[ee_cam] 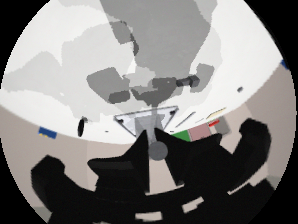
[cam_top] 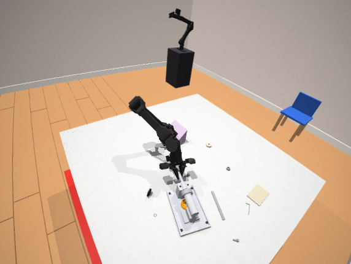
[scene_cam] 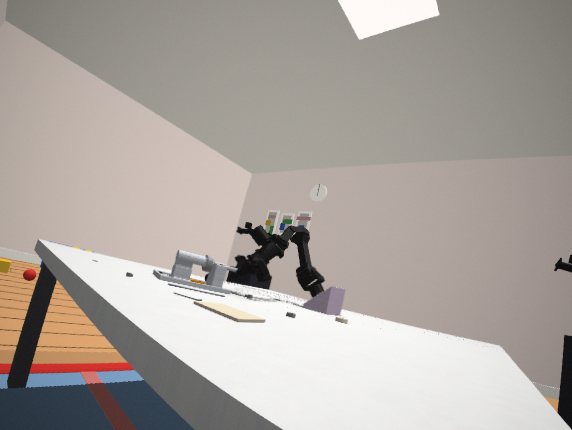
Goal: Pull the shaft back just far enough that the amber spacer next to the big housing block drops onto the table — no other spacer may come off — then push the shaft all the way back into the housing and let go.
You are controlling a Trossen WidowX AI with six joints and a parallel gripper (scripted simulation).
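My gripper tip is now 3 cm short of the steel shaft, 1 cm to the left of it and 3 cm below it. The rest, counted from my gripper tip: grey bar: 20 cm ahead, 10 cm to the left, 5 cm below; black piece: 4 cm behind, 16 cm to the right, 3 cm below; amber spacer: 11 cm ahead, 4 cm to the right, 4 cm below.
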